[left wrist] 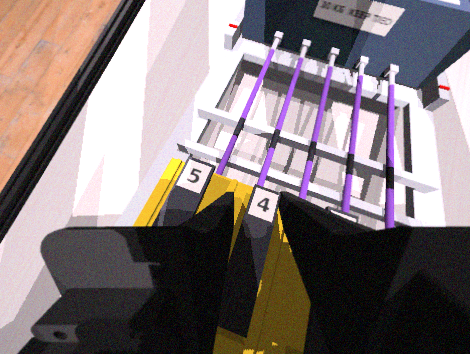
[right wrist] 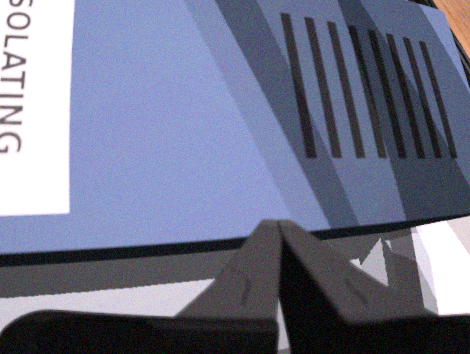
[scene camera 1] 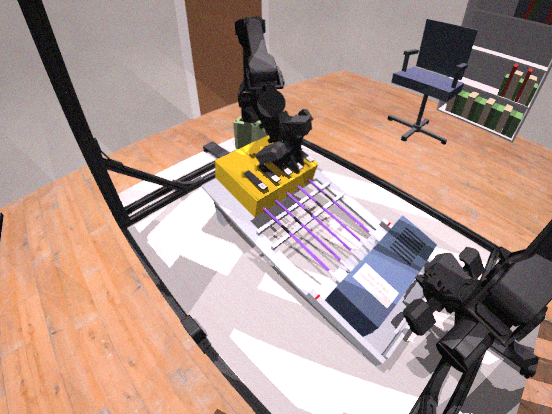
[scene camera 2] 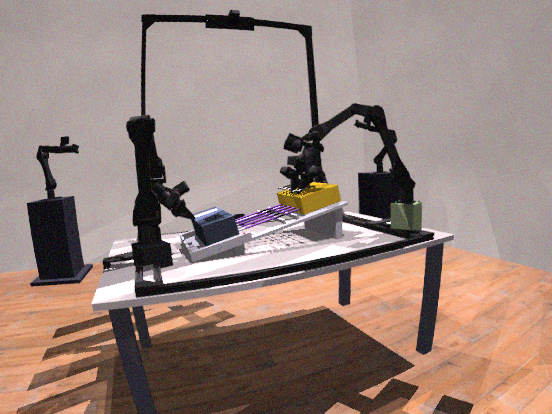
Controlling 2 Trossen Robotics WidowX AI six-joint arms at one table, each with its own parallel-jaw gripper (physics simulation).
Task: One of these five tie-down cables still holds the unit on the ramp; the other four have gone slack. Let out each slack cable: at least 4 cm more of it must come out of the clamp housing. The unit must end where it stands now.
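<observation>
The blue unit (scene camera 1: 395,267) (scene camera 2: 217,225) (left wrist: 295,20) (right wrist: 165,125) sits low on the white ramp (scene camera 2: 325,212). The yellow clamp housing (scene camera 1: 235,175) (scene camera 2: 320,197) (left wrist: 285,285) is at the raised end, with dark numbered levers. Five purple cables run between them, each with a black band near a crossbar; cable 4 (left wrist: 290,95) is second from left in the left wrist view. My left gripper (scene camera 1: 295,165) (left wrist: 256,198) is shut on lever 4 (left wrist: 252,232). Lever 5 (left wrist: 194,176) is beside it; lever 3 is mostly hidden. My right gripper (scene camera 2: 194,218) (right wrist: 274,233) is shut and empty at the unit's lower edge.
A green container (scene camera 1: 247,132) (scene camera 2: 406,216) stands by the left arm's base. Black frame rails edge the white table (scene camera 2: 115,297), and a black gantry (scene camera 2: 312,75) rises above it. Red marks (left wrist: 233,25) are on posts beside the unit.
</observation>
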